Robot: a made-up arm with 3 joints. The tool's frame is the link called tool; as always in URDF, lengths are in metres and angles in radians. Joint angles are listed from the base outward. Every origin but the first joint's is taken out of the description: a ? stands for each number. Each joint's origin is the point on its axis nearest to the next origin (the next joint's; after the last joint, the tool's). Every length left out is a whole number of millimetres.
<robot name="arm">
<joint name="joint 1" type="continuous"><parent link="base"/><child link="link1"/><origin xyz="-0.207 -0.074 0.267" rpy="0.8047 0.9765 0.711"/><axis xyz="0 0 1"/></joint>
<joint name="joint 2" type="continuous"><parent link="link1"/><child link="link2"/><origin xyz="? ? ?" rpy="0.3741 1.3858 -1.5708"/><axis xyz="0 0 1"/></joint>
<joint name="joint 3" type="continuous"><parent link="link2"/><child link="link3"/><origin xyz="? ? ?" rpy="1.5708 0 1.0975"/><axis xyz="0 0 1"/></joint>
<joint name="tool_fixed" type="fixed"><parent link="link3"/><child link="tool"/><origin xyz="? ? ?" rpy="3.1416 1.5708 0"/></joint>
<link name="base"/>
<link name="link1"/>
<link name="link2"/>
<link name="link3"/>
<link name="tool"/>
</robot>
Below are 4 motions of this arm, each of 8 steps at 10 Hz.
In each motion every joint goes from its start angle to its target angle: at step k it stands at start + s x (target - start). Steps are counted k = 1, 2, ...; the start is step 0. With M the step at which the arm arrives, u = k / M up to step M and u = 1 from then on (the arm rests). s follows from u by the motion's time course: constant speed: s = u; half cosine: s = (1 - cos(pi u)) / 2; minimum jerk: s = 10 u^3 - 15 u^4 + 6 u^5.
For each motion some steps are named. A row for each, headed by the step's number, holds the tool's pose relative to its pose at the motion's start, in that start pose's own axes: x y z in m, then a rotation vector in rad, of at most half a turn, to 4 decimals.
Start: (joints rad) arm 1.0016 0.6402 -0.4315
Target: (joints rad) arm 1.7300 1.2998 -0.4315
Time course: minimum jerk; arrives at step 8
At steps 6, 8:
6: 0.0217 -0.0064 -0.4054 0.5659 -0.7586 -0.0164
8: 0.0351 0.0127 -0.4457 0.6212 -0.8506 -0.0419

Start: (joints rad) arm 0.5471 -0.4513 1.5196
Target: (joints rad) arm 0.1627 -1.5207 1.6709
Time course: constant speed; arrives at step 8
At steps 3, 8:
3: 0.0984 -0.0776 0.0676 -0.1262 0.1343 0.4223
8: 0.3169 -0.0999 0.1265 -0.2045 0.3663 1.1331

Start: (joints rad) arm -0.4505 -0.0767 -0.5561
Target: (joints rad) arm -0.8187 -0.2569 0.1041
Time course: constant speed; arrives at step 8
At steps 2, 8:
2: -0.0137 0.0709 0.0631 -0.2444 0.0342 -0.0669
8: 0.0009 0.3374 0.1527 -0.9604 0.1979 -0.2546

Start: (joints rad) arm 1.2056 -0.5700 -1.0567
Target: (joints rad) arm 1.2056 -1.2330 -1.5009
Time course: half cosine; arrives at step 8
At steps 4, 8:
4: -0.0570 0.0555 -0.0041 0.2201 0.1303 -0.3056
8: -0.1058 0.1427 -0.0023 0.4277 0.1924 -0.6400

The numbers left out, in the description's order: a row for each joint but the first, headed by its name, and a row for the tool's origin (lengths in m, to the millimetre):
joint 2: -0.103 -0.09 0
joint 3: 0.26 -0.071 0
tool: -0.159 0.219 0

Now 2 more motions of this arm.
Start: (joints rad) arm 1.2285 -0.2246 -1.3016
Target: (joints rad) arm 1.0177 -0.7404 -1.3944
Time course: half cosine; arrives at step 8
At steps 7, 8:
7: -0.1187 0.2080 -0.0072 -0.0422 -0.0337 -0.5502
8: -0.1216 0.2172 -0.0089 -0.0426 -0.0375 -0.5721

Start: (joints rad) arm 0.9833 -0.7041 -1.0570
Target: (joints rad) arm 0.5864 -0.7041 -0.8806
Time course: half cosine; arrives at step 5
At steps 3, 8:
3: -0.0830 0.1044 -0.0126 -0.2289 -0.1689 -0.1616
8: -0.1184 0.1651 -0.0319 -0.3487 -0.2510 -0.2552

